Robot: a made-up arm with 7 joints. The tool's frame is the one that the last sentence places.
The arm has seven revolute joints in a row. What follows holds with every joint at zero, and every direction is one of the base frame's. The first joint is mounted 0.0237 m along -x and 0.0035 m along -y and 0.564 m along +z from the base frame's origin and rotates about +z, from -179.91 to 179.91 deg. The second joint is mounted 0.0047 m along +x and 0.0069 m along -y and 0.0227 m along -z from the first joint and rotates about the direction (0, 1, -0.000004), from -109.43 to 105.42 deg. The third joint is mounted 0.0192 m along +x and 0.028 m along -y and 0.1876 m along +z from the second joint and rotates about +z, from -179.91 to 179.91 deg. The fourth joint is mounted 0.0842 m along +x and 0.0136 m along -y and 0.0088 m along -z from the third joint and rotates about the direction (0, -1, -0.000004), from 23.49 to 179.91 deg. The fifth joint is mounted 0.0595 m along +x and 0.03 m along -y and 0.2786 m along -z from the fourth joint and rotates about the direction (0, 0.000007, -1), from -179.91 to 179.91 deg. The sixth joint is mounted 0.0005 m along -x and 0.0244 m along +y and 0.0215 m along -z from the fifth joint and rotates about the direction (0, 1, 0.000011), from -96.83 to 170.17 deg. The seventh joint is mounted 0.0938 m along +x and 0.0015 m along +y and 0.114 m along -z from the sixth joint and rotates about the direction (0, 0.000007, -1), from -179.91 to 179.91 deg. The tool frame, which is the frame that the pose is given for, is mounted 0.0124 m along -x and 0.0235 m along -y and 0.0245 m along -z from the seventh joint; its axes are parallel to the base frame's.
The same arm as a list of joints. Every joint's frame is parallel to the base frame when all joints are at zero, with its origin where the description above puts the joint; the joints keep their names.
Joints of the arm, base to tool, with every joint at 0 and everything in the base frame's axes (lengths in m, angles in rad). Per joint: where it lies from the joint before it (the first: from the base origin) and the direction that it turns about. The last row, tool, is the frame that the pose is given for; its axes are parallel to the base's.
joint 1: xyz -0.0237 -0.0035 0.564 axis 0 0 1
joint 2: xyz 0.0047 -0.0069 -0.0227 axis 0 1 0
joint 3: xyz 0.0192 -0.028 0.1876 axis 0 0 1
joint 4: xyz 0.0842 -0.0136 -0.0088 axis 0 -1 0
joint 5: xyz 0.0595 -0.03 -0.2786 axis 0 0 -1
joint 6: xyz -0.0005 0.0244 -0.0215 axis 0 1 0
joint 7: xyz 0.0938 0.0015 -0.114 axis 0 0 -1
tool: xyz -0.0124 -0.0235 -0.0245
Joint limits (rad, base to tool): -3.14..3.14 -1.9099..1.8399 -3.14..3.14 0.41..3.14 -3.14..3.14 -1.69..2.97 -3.14..3.14

